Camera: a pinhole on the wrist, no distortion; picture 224 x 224 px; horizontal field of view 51.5 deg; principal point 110.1 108.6 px. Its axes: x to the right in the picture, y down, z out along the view. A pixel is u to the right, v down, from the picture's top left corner.
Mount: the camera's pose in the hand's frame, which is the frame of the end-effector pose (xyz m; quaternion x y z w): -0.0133 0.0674 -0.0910 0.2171 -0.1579 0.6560 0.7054
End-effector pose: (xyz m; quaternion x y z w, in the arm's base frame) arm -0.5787 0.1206 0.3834 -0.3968 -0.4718 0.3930 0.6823
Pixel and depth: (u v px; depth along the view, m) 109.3 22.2 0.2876
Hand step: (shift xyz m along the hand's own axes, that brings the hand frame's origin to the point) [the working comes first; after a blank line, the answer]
In the camera's frame: -0.0010 -0.1070 0.2876

0.1108 -0.0859 0.1440
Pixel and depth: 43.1 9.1 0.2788
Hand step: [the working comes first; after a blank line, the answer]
In the camera's frame: -0.0804 -0.1195 0.2788

0.1156 -0.1501 0.0949
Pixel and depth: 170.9 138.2 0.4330
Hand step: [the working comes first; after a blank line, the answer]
In the camera's frame: 0.1134 0.0552 0.4330

-0.0312 -0.0553 0.3426
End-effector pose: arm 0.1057 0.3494 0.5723 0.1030 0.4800 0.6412 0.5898
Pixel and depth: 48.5 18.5 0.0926
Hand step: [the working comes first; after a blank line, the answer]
In the camera's frame: -0.0246 -0.0359 0.0926

0.0260 -0.0028 -0.0278
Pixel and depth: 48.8 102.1 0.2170
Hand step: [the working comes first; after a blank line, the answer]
In the camera's frame: -0.0573 -0.0061 0.2170

0.0011 -0.0934 0.0650
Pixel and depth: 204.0 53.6 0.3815
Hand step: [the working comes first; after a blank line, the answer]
In the camera's frame: 0.1543 -0.0904 0.3815

0.1140 -0.0004 0.3049
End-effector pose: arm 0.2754 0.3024 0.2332 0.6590 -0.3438 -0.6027 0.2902
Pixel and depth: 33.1 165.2 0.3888
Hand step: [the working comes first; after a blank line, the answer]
In the camera's frame: -0.1289 0.0948 0.3888

-0.0949 -0.2384 0.1857
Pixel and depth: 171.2 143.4 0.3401
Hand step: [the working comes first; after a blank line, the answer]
In the camera's frame: 0.0895 0.0510 0.3401

-0.0349 -0.0282 0.2506
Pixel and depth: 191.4 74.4 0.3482
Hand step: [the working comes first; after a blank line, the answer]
In the camera's frame: 0.1219 -0.0513 0.3482

0.0702 -0.0092 0.2638
